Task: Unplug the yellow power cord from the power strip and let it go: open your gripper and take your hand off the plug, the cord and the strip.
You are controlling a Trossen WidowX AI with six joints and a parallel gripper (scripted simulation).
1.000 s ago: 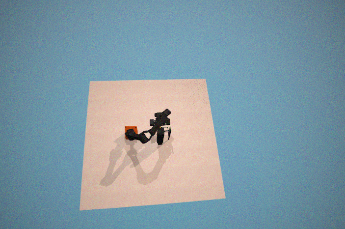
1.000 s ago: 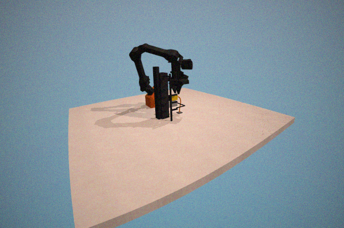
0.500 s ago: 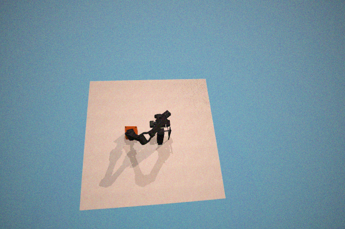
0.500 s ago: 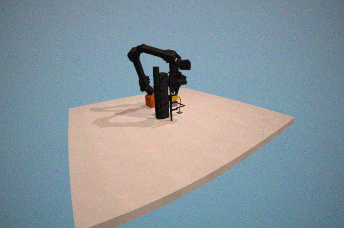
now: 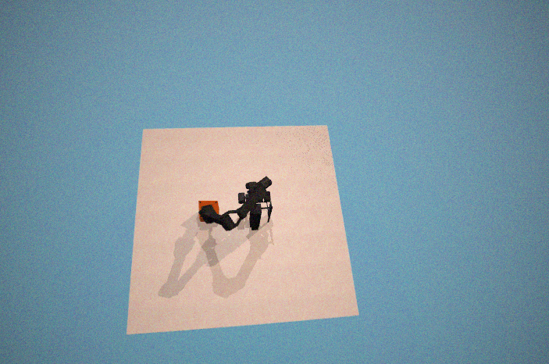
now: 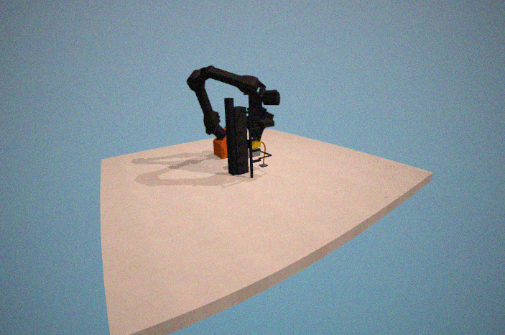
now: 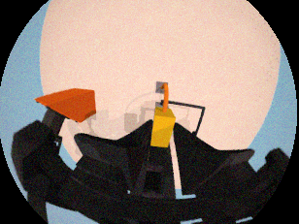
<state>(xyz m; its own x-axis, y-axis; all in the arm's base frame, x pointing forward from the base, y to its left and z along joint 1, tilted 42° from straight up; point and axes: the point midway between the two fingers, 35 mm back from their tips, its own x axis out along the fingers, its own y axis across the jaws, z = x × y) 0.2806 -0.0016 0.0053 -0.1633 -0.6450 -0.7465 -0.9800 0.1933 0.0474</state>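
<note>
Now: the yellow plug 30 mm to the right of my gripper tip. Also, from my gripper tip: power strip: 10 mm behind, 100 mm to the right, 20 mm above; then grey foot: 40 mm to the left, 120 mm below; then thin black rack: 80 mm ahead, 100 mm to the right, 20 mm above.
</note>
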